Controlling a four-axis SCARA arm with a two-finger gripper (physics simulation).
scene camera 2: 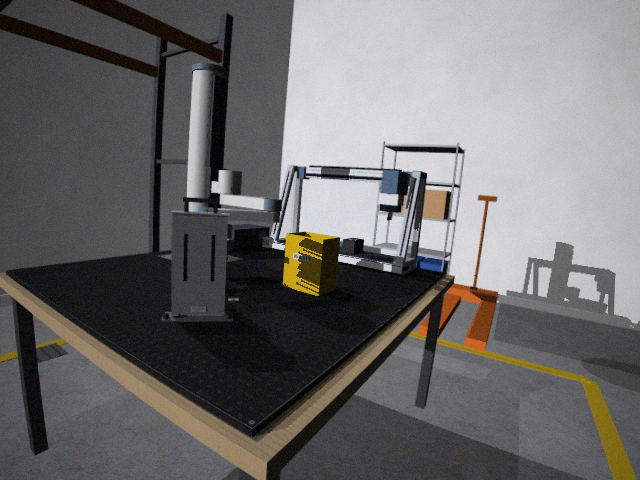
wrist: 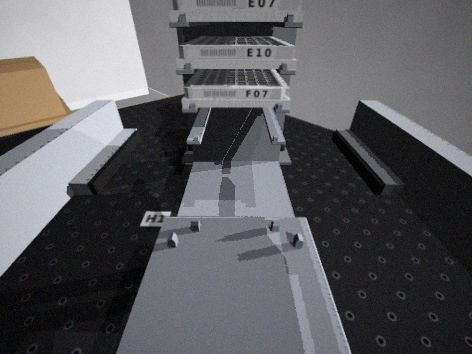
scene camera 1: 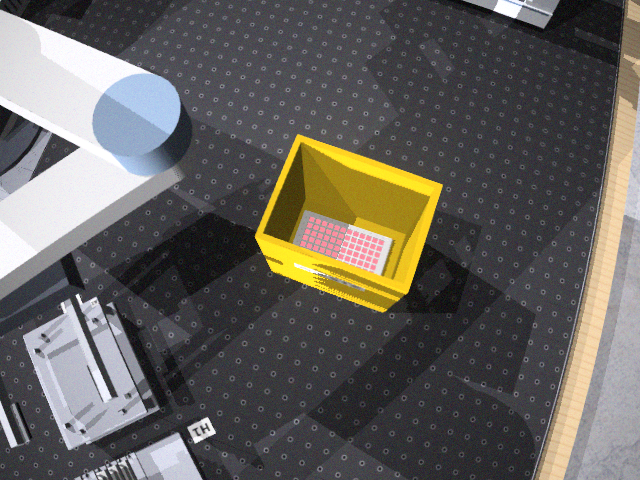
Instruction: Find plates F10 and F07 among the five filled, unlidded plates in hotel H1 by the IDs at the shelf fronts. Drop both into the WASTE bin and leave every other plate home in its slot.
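Frame: origin at the arm's base, x back, y up, z left, level; metres.
Where they show: gripper, between the fingertips: (wrist: 236, 119) (scene camera 1: 64, 422).
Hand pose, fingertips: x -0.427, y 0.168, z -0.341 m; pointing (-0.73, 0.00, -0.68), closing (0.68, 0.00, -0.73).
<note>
After its pixels a point has its place.
Hotel H1 (scene camera 2: 199, 258) @[x -0.591, y 0.177, z -0.492 m] (wrist: 240, 64) is a grey tower at the table's near left. In the wrist view, plate F07 (wrist: 235, 93) @[x -0.476, y 0.163, z -0.385 m] lies in a low slot, with E10 (wrist: 235, 52) @[x -0.476, y 0.190, z -0.385 m] and E07 (wrist: 235, 6) @[x -0.476, y 0.216, z -0.385 m] above. The slot below F07 is empty. F10's ID does not show. The yellow WASTE bin (scene camera 1: 423, 232) @[x -0.722, y 0.213, z -0.024 m] (scene camera 2: 310, 263) @[x -0.680, y 0.122, z -0.085 m] holds a plate with pink wells (scene camera 1: 343, 242) @[x -0.643, y 0.029, z -0.016 m]; its ID is hidden. My gripper (scene camera 1: 64, 419) @[x -0.427, y 0.168, z -0.341 m] (wrist: 236, 119) @[x -0.427, y 0.168, z -0.341 m] is open and empty, partly spread, facing the hotel over the pegged stand. F07 is ahead, beyond its fingertips. Gripper fingers cannot be made out in scene camera 2.
The pegged grey stand (scene camera 1: 56, 372) @[x -0.350, y 0.073, z -0.313 m] (wrist: 225, 295) @[x -0.399, y 0.073, z -0.307 m] stands in front of the hotel, near the H1 label (scene camera 1: 201, 429) @[x -0.547, y 0.013, z -0.317 m] (wrist: 156, 218) @[x -0.547, y 0.013, z -0.319 m]. The arm's blue-capped elbow (scene camera 1: 136, 113) @[x -0.453, y 0.330, z -0.039 m] is left of the bin. A gantry machine (scene camera 2: 351, 173) @[x -0.456, y 0.485, z 0.623 m] stands at the back of the table.
</note>
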